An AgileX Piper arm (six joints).
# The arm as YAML. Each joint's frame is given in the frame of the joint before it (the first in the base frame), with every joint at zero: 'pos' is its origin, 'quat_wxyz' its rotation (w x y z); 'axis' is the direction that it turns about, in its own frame. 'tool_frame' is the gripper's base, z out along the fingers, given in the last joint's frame.
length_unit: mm
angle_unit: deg
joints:
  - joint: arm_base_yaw
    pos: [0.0, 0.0, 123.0]
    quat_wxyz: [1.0, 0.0, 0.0, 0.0]
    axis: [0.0, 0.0, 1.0]
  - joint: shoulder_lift
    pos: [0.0, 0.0, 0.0]
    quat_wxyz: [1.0, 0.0, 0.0, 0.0]
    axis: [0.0, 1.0, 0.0]
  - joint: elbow
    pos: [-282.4, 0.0, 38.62]
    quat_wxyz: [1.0, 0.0, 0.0, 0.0]
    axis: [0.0, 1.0, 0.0]
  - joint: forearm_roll
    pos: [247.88, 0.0, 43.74]
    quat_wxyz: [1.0, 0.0, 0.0, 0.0]
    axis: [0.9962, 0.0, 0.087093]
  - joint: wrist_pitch
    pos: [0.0, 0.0, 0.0]
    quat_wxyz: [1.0, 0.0, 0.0, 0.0]
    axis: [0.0, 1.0, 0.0]
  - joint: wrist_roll
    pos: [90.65, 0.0, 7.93]
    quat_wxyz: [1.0, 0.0, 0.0, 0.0]
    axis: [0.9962, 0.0, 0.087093]
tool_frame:
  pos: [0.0, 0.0, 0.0]
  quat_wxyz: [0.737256, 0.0, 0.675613, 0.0]
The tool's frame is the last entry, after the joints.
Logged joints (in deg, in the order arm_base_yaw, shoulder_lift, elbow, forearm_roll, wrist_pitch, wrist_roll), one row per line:
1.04, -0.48, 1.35, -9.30, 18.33, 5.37
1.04, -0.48, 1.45, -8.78, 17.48, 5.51
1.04, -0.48, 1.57, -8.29, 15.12, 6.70
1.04, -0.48, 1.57, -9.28, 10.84, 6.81
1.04, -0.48, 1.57, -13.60, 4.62, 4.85
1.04, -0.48, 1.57, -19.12, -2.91, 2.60
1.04, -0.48, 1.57, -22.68, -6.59, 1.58
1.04, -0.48, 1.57, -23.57, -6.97, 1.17
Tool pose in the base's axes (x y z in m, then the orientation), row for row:
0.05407, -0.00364, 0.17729, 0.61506, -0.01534, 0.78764, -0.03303
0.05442, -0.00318, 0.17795, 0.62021, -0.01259, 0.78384, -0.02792
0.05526, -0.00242, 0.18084, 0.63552, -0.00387, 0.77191, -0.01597
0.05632, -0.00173, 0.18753, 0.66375, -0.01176, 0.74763, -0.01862
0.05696, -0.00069, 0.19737, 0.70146, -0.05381, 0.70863, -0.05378
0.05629, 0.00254, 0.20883, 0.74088, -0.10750, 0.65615, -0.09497
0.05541, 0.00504, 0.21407, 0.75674, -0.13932, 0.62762, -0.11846
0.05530, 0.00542, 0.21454, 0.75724, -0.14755, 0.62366, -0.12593
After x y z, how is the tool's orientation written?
As a quaternion, w x y z.
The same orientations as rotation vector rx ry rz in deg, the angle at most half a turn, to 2 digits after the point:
-2.03, 103.98, -4.36
-1.66, 103.26, -3.68
-0.51, 101.06, -2.09
-1.52, 96.79, -2.41
-6.86, 90.39, -6.86
-13.51, 82.44, -11.93
-17.40, 78.39, -14.79
-18.42, 77.88, -15.72

